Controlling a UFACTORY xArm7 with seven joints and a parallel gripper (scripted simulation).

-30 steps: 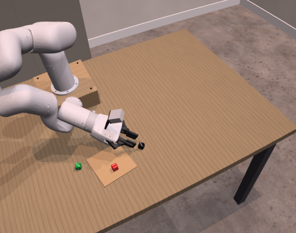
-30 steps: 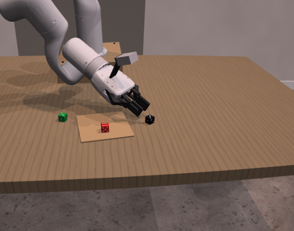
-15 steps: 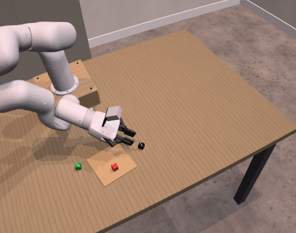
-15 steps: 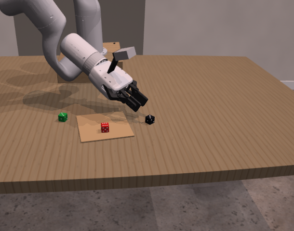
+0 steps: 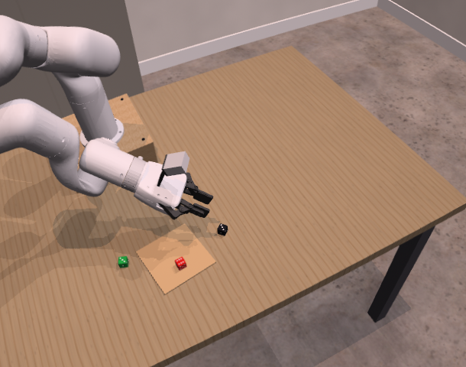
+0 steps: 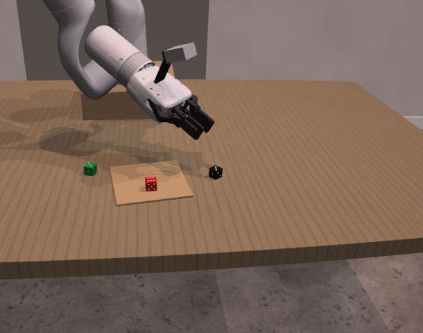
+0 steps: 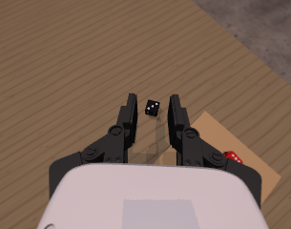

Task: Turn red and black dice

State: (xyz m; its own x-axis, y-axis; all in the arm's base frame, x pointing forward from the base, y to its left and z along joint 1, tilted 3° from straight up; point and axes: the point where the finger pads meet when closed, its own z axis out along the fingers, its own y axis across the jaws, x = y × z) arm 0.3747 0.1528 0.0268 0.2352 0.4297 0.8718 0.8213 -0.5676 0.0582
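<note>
My gripper is now 3 cm short of the black die, 4 cm to the right of it and 9 cm above it. From my hand the other things lie so: red die: 7 cm ahead, 9 cm to the right, 9 cm below; then tan mat: 4 cm ahead, 10 cm to the right, 10 cm below; then green die: 1 cm ahead, 21 cm to the right, 9 cm below.
</note>
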